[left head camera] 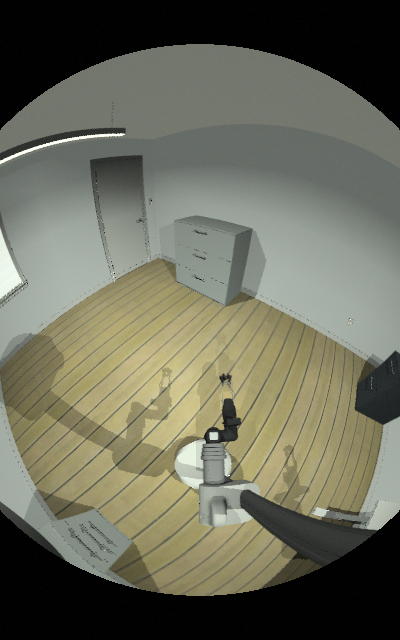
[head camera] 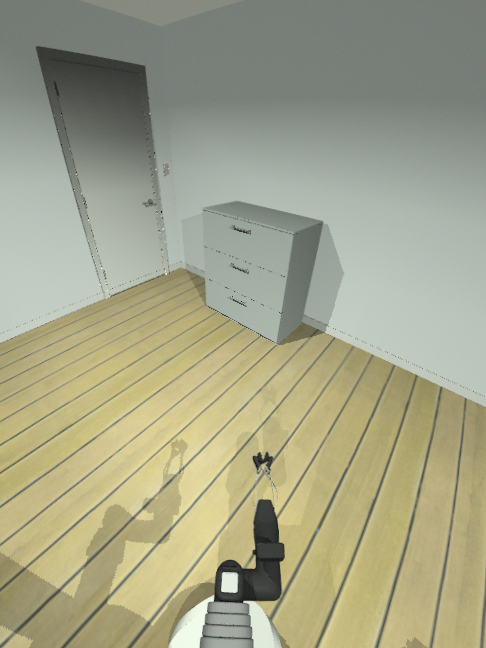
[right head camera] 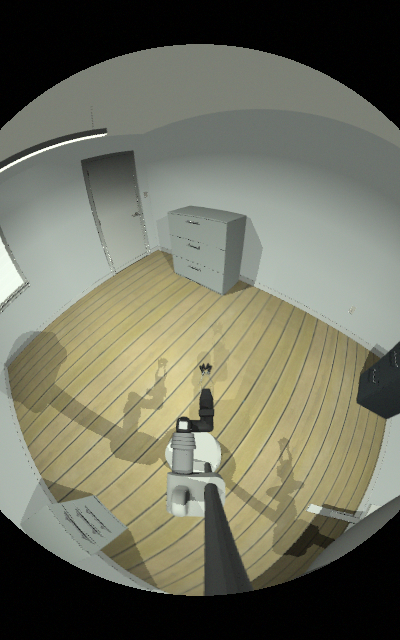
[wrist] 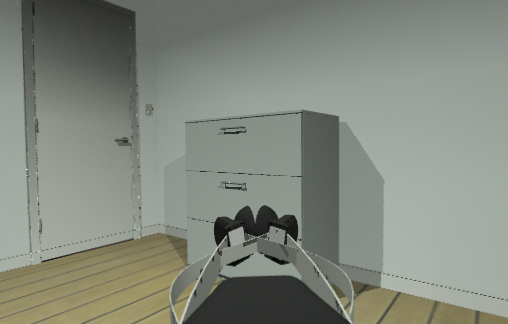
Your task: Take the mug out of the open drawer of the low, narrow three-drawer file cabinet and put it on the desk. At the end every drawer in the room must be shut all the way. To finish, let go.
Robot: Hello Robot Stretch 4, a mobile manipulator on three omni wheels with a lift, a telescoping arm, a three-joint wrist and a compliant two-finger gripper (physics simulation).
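Note:
My gripper (head camera: 263,460) (left head camera: 226,378) (right head camera: 205,369) (wrist: 257,224) is shut and empty, held above the wooden floor with its fingertips together. The low, narrow three-drawer file cabinet is grey; it (left head camera: 111,527) (right head camera: 106,515) shows at the lower left of both side head views, far from the gripper. Its three long handles lie close together and no drawer visibly sticks out, though the view is steep and distorted. The mug does not show in the current views. A pale foot of the desk (left head camera: 340,515) (right head camera: 332,512) shows at the lower right; the desk top is not clearly seen.
A wide grey three-drawer cabinet (head camera: 251,251) (left head camera: 215,245) (right head camera: 210,235) (wrist: 320,190) stands ahead against the wall, its drawers looking flush. A door (head camera: 104,157) (wrist: 80,125) is left of it. A dark cabinet (left head camera: 377,400) (right head camera: 377,395) stands at the right edge.

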